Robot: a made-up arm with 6 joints.
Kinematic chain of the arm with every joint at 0, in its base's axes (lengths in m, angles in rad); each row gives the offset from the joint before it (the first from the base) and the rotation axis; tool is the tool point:
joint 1: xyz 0 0 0.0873 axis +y
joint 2: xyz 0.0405 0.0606 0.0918 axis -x
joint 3: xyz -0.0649 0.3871 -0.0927 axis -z
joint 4: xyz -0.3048 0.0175 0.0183 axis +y
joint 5: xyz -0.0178 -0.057 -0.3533 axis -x
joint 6: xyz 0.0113 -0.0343 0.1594 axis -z
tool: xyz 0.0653 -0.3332 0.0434
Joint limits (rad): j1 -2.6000..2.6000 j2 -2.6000..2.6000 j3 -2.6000..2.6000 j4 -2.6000..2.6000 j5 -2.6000..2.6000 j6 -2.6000..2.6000
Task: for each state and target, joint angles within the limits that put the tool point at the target. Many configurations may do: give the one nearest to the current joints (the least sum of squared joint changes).
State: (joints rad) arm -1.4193 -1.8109 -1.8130 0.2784 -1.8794 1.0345
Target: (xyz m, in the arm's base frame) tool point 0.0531 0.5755 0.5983
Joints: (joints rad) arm -1.5740 -1.8499 -1.9917 0.4512 -1.7044 1.2793
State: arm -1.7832 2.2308 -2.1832 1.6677 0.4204 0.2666
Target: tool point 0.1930 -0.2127 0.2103
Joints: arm -1.0959 2.4654 -2.5199 2.0643 0.9265 0.4845
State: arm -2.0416 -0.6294 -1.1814 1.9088 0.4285 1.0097
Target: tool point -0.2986 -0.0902 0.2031
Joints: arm -1.9393 -0.7181 -1.4187 1.8680 0.0414 1.0063
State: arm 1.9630 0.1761 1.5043 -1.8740 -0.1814 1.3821
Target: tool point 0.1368 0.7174 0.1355
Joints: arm 2.1951 -0.6327 1.7323 -1.6922 0.0741 1.5957
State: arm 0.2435 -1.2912 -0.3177 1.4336 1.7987 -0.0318
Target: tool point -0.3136 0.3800 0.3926
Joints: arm 0.0400 -1.0388 -0.6189 1.4667 1.4857 -0.1303
